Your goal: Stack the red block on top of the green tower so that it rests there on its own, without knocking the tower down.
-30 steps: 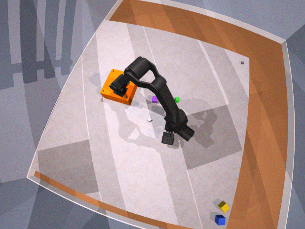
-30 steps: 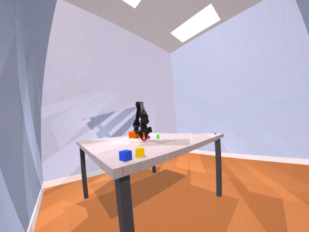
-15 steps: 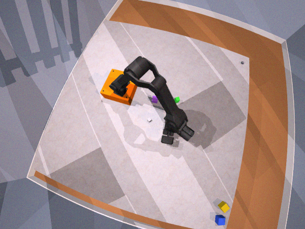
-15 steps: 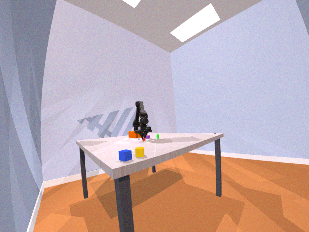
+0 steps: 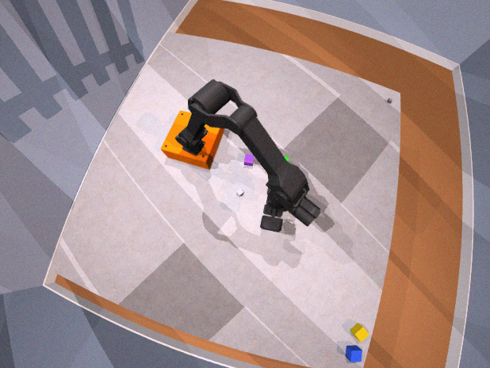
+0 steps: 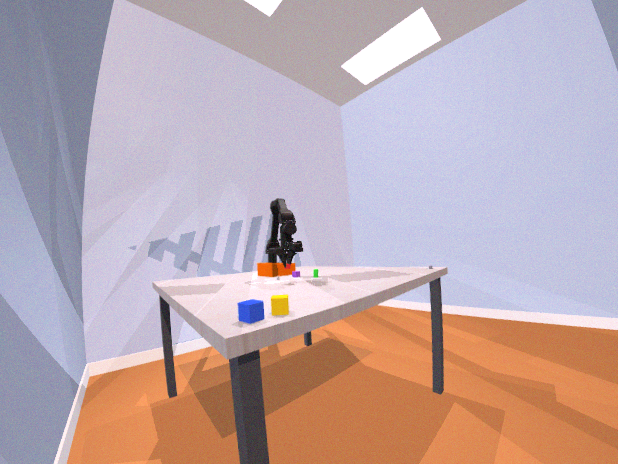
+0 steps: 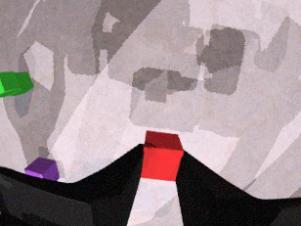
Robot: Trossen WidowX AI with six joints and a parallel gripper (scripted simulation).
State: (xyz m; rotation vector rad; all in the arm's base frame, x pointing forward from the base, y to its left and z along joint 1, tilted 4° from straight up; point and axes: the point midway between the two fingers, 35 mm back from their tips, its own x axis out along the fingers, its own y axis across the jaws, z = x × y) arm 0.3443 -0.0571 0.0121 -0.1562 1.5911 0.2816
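Now: the purple block 150 mm behind my gripper tip, 120 mm to the left of it and 60 mm below it. The rest, counted from my gripper tip: red block right at my gripper tip; tiny white cube 120 mm behind, 60 mm below; yellow block 510 mm ahead, 270 mm to the right, 50 mm below.
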